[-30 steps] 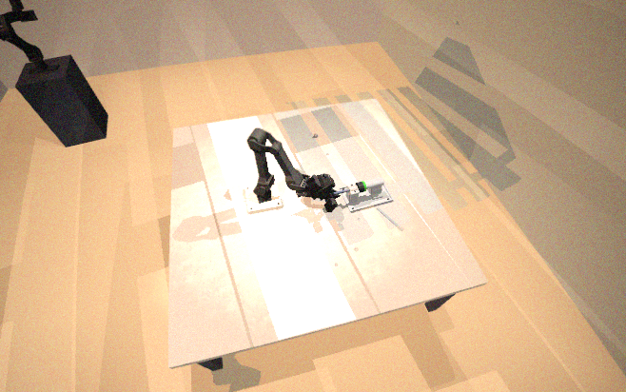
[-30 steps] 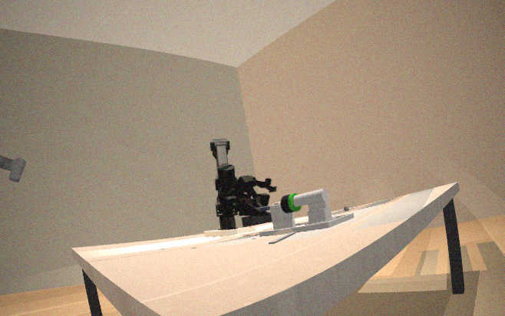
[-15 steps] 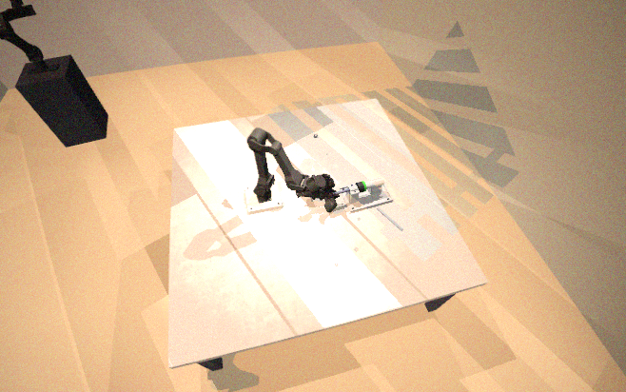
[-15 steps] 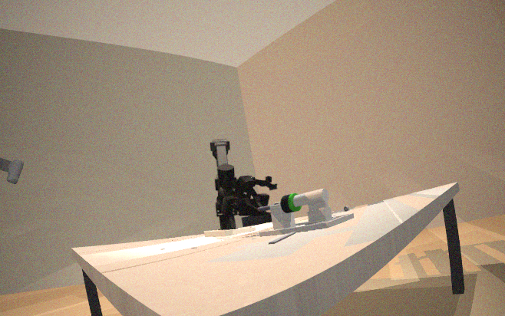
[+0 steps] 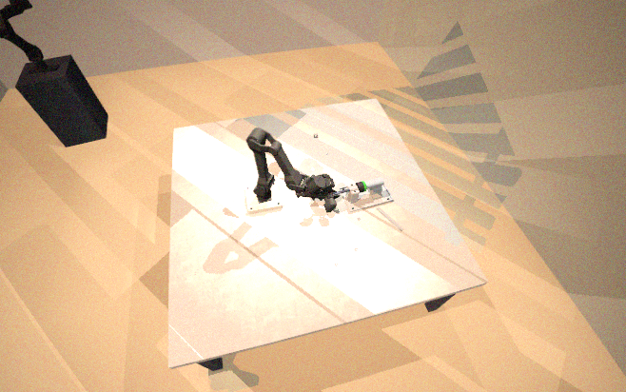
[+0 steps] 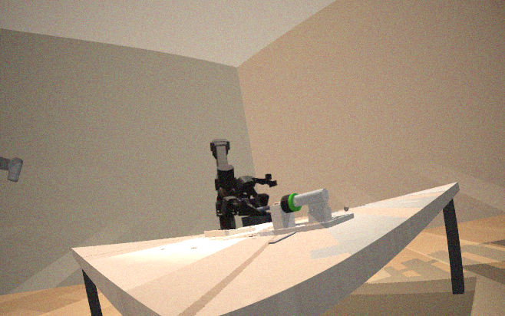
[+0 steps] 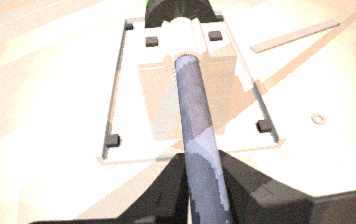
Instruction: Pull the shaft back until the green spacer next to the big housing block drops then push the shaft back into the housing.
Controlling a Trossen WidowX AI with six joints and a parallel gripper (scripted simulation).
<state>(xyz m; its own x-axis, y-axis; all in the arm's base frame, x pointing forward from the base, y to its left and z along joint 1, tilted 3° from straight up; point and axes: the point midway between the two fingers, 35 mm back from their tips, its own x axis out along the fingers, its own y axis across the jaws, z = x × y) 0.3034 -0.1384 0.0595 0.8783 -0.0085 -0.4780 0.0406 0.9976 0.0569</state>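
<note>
Right now the pale blue-grey shaft is 40 mm ahead of my gripper tip and 20 mm above it. From my gripper tip the other things lie so: thin flat strip: 200 mm ahead, 170 mm to the right, 60 mm below; black spacer: 100 mm ahead, 20 mm above; green spacer: 120 mm ahead, 20 mm above.
</note>
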